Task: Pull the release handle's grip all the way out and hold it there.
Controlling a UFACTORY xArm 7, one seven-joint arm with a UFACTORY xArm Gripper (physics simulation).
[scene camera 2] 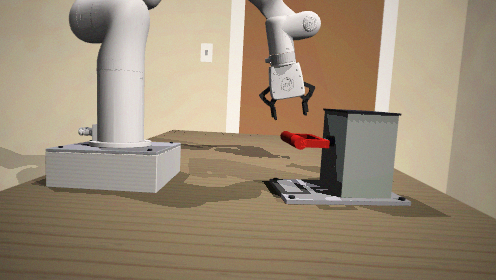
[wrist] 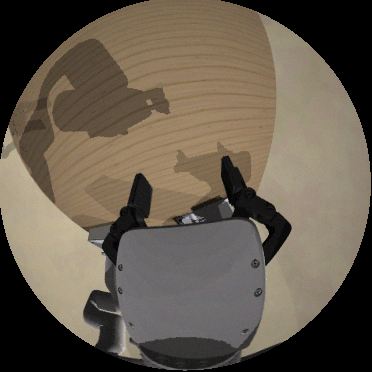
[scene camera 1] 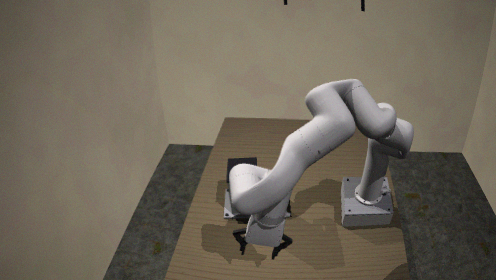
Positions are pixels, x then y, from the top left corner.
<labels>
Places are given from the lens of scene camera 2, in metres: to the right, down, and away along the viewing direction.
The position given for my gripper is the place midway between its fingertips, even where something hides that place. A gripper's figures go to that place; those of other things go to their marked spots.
my gripper [scene camera 2: 290,117]: 0.13, -0.07, 1.11
metal base plate [scene camera 2: 293,191]: 0.09, 0.10, 0.72
</labels>
